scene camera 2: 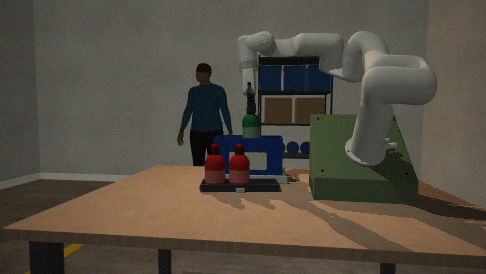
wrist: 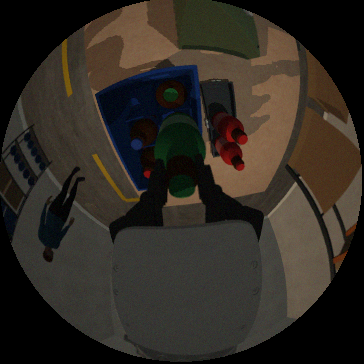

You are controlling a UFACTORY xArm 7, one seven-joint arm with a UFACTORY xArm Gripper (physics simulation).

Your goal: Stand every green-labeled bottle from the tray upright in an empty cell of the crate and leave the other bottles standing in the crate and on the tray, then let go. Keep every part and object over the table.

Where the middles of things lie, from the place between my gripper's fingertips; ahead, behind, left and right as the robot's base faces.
Scene:
Right now my hand is 5 cm above the green bottle (wrist: 178, 140).

